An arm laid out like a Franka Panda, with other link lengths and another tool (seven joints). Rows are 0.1 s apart.
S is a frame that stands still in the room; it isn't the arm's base.
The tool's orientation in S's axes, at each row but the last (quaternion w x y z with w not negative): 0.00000, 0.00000, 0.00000, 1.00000; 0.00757, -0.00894, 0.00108, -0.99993; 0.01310, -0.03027, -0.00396, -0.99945; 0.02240, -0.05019, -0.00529, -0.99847; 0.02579, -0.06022, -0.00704, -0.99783; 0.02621, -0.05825, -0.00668, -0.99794; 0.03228, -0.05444, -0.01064, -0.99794
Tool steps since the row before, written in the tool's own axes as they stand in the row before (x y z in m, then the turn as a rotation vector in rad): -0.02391, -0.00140, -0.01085, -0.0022, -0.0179, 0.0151; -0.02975, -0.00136, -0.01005, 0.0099, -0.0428, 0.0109; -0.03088, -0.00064, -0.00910, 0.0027, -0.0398, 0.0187; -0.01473, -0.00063, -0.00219, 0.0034, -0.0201, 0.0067; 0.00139, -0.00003, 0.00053, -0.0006, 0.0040, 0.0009; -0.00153, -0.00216, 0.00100, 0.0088, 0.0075, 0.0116; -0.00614, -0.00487, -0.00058, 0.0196, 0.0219, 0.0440
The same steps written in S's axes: 0.02391, 0.00140, -0.01085, 0.0022, 0.0179, 0.0151; 0.02954, 0.00183, -0.01058, -0.0103, 0.0426, 0.0112; 0.03025, 0.00136, -0.01096, -0.0026, 0.0399, 0.0185; 0.01439, 0.00125, -0.00366, -0.0036, 0.0200, 0.0068; -0.00132, -0.00003, 0.00069, 0.0009, -0.0039, 0.0009; 0.00152, 0.00225, 0.00079, -0.0070, -0.0078, 0.0126; 0.00571, 0.00523, -0.00133, -0.0133, -0.0220, 0.0463
